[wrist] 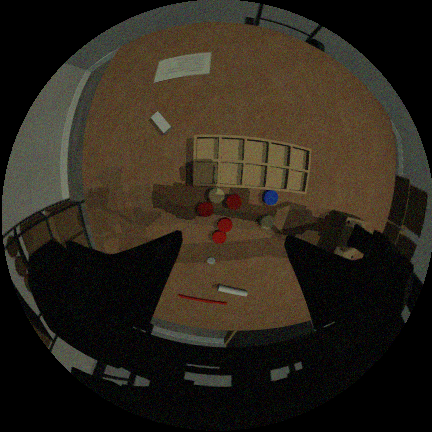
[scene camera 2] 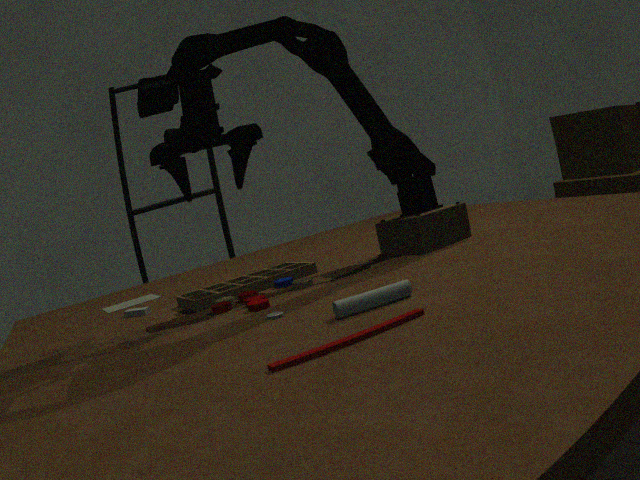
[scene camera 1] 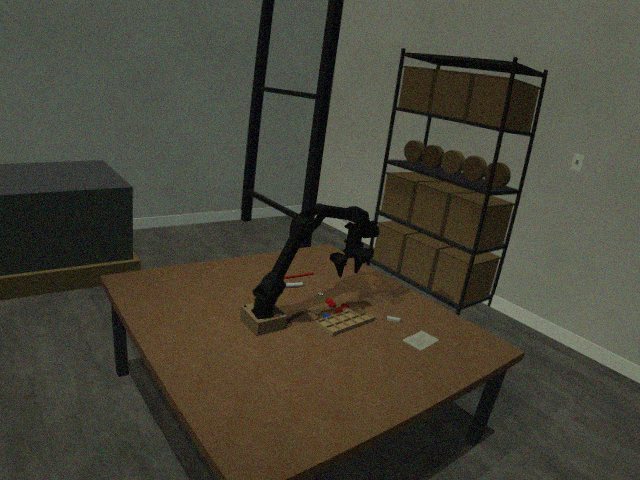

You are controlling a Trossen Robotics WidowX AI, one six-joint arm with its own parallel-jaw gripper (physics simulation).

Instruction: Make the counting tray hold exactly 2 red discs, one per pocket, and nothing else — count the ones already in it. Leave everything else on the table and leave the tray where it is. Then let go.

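Observation:
The wooden counting tray point(scene camera 1: 355, 326) point(scene camera 2: 193, 300) point(wrist: 243, 162) has two rows of pockets. No disc shows in them in the wrist view; one corner pocket is shadowed. Beside its long side lie a red disc point(wrist: 233, 202) and another red disc point(scene camera 2: 222, 307) point(wrist: 204, 209). Farther from the tray, a red disc point(wrist: 225, 224) lies against or very near another red disc point(wrist: 219, 237). A blue disc point(scene camera 1: 326, 315) point(scene camera 2: 283, 282) point(wrist: 270, 197) and a cream disc point(wrist: 216, 195) lie near the tray. My gripper point(scene camera 1: 348, 273) point(scene camera 2: 214, 193) point(wrist: 234, 238) is open and empty, pointing down high above the table.
Another cream disc point(wrist: 267, 222) lies toward the arm's base. A small white disc point(scene camera 2: 275, 315) point(wrist: 211, 260), white cylinder point(scene camera 2: 372, 299) point(wrist: 232, 290) and red stick point(scene camera 2: 346, 341) point(wrist: 202, 300) lie on the discs' side. A white block point(scene camera 1: 393, 318) point(wrist: 160, 122) and paper point(scene camera 1: 420, 339) point(wrist: 184, 66) lie beyond the tray.

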